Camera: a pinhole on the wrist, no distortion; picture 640 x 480 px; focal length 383.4 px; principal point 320.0 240.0 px. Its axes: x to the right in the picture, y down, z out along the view. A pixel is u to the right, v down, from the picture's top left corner.
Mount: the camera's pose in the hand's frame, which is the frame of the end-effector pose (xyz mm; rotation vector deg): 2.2 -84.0 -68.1 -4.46 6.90 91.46
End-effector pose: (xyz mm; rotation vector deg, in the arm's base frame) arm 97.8 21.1 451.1 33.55 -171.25 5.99
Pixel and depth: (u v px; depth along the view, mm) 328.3 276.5 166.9
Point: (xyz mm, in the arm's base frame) 121.6 -38.9 356.3
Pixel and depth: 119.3 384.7 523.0
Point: 331.1 -228.3 -39.9
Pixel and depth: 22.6 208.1 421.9
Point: 148.4 -361.2 87.0
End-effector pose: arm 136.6 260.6 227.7 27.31 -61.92 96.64
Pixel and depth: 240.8 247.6 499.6
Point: 163.7 -95.4 514.0
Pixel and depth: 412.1 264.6 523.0
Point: -30.6 -122.5 391.6
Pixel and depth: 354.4 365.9 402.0
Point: 123.7 -80.8 309.0
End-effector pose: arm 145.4 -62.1 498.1 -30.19 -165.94 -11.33
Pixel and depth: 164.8 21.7 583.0
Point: -352.5 -75.0 34.4
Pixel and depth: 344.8 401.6 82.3
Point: 146.3 -134.3 471.5
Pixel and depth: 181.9 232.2 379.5
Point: 9.1 -160.1 170.2
